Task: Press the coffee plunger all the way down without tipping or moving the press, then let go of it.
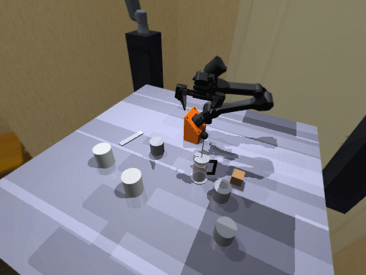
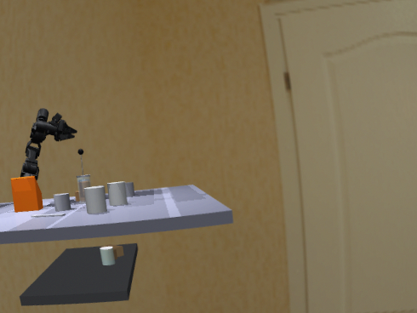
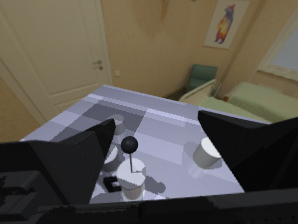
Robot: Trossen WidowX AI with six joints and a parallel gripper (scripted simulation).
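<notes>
Right now my gripper tip is 210 mm above the glass coffee press and 50 mm to the right of it. Round my gripper tip: flat white strip (410 mm to the right, 340 mm below, 60 mm behind).
</notes>
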